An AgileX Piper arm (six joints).
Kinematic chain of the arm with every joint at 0, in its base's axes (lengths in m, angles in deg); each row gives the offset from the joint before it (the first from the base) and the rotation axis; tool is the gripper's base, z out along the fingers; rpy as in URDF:
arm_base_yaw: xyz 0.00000 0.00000 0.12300 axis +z
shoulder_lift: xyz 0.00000 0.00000 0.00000 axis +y
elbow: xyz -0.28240 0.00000 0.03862 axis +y
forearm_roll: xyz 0.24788 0.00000 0.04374 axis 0.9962 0 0.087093
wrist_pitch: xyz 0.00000 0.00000 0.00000 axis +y
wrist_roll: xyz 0.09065 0.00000 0.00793 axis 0.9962 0 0.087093
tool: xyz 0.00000 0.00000 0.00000 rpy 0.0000 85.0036 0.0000
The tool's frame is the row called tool.
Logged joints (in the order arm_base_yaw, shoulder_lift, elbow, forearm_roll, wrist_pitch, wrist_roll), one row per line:
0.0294 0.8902 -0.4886 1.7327 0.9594 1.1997
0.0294 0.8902 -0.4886 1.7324 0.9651 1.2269
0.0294 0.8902 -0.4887 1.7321 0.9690 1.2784
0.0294 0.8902 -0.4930 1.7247 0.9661 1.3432
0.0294 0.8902 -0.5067 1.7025 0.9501 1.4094
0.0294 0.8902 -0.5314 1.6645 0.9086 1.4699
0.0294 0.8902 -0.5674 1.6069 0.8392 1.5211
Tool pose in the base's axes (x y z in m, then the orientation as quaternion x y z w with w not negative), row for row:
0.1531 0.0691 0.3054 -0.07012 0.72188 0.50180 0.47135
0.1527 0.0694 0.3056 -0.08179 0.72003 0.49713 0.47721
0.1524 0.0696 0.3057 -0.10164 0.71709 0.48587 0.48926
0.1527 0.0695 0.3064 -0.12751 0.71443 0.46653 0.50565
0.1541 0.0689 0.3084 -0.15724 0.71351 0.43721 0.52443
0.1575 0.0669 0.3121 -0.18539 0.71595 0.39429 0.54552
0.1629 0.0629 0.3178 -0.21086 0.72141 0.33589 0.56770
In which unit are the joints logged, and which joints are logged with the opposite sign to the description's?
The joints are logged in radians. Opposite sign: arm_base_yaw, wrist_roll.
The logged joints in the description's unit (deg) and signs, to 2 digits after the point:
-1.68 51.00 -27.99 99.28 54.97 -68.74
-1.68 51.00 -27.99 99.26 55.30 -70.30
-1.68 51.00 -28.00 99.24 55.52 -73.25
-1.68 51.00 -28.25 98.82 55.35 -76.96
-1.68 51.00 -29.03 97.55 54.44 -80.75
-1.68 51.00 -30.45 95.37 52.06 -84.22
-1.68 51.00 -32.51 92.07 48.08 -87.15

